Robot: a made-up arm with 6 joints.
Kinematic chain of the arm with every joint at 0, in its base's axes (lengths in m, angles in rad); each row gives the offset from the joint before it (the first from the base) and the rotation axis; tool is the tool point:
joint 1: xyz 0 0 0.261 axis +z
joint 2: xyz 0 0 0 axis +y
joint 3: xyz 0 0 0.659 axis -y
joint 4: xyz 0 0 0 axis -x
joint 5: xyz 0.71 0 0 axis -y
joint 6: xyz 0 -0.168 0 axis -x
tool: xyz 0 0 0
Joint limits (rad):
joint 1: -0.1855..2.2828
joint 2: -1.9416..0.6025
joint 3: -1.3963..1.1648
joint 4: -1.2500..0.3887
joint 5: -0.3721..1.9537
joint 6: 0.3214..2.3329
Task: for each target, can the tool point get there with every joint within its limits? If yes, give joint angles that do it. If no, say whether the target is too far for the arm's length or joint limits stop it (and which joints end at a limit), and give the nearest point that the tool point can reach.
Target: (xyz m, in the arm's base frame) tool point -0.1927 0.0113 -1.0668
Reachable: no: joint limits stop it (at a limit: joint 1, joint 2, joint 4) | nearest point -0.1436 0.2475 0.0822 | short by 1.174 m
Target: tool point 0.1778 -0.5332 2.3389
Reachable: no: too far | nearest point 0.1126 -0.3378 1.5773 | short by 0.789 m
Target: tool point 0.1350 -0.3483 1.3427
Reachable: yes | joints 1.5553 -0.9375 0.5012 -0.5816 1.3145 1.3965
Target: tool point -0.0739 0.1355 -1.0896
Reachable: no: joint limits stop it (at a limit: joint 2, joint 4) | nearest point -0.1406 0.2578 0.0812 | short by 1.179 m
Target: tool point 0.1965 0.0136 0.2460
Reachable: yes | joints 0.5109 -0.1691 -1.1278 -1.0459 0.0147 1.0259
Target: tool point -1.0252 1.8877 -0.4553
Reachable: no: too far | nearest point -0.4620 0.8506 0.3824 | short by 1.447 m
